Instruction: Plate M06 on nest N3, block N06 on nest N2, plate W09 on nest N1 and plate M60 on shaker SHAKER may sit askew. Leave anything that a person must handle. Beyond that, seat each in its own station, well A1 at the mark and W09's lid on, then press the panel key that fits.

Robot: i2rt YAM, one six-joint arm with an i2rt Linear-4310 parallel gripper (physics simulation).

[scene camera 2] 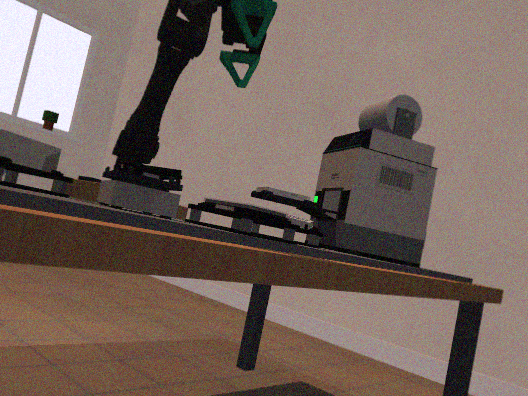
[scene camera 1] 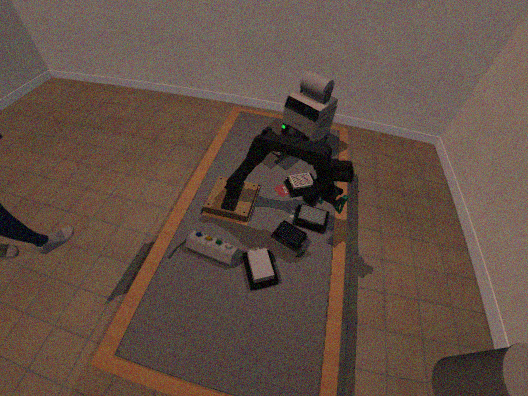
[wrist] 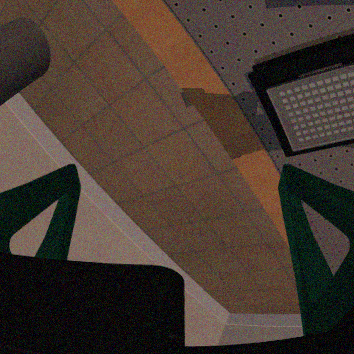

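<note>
My gripper (scene camera 1: 331, 202) (scene camera 2: 248, 65) (wrist: 179, 175) is open and empty, high over the table edge. A grey welled plate (wrist: 322, 107) lies in a black nest at the right of the wrist view, off the right fingertip. In scene view 1, a pale welled plate (scene camera 1: 300, 180), a grey plate (scene camera 1: 312, 216), a dark block (scene camera 1: 291, 234) and a smooth white-topped plate (scene camera 1: 261, 264) sit on separate black stations. In scene view 2, a low plate (scene camera 2: 250, 204) looks sloped towards the machine. A key panel (scene camera 1: 212, 246) has blue, yellow, green and white keys. Labels and well A1 are unreadable.
A grey machine (scene camera 1: 309, 116) (scene camera 2: 377, 192) with a roll on top and a green light stands at the table's end, a raised tray (scene camera 2: 280, 194) beside it. The arm stands on a wooden base (scene camera 1: 243, 206). A red card (scene camera 1: 281, 190) lies near it. A person's leg (scene camera 1: 22, 230) shows left.
</note>
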